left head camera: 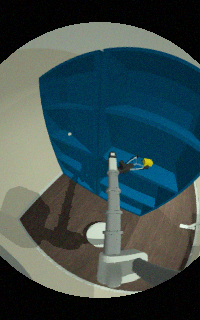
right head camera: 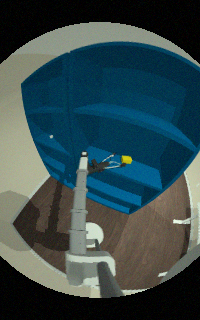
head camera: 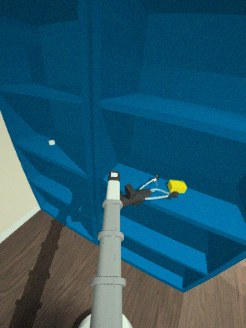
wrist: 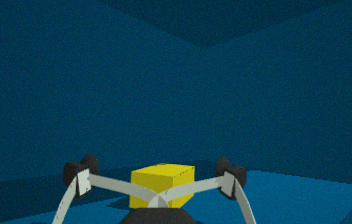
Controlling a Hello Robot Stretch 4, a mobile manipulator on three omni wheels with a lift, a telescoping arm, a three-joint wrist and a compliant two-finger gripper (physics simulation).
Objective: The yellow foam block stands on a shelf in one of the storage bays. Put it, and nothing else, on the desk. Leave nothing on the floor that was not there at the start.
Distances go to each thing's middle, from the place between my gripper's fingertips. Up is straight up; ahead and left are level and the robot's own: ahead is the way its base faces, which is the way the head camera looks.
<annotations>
The yellow foam block (wrist: 160,177) is 70 mm to the right of my hand, 30 mm below it and 20 mm ahead of it.
</annotations>
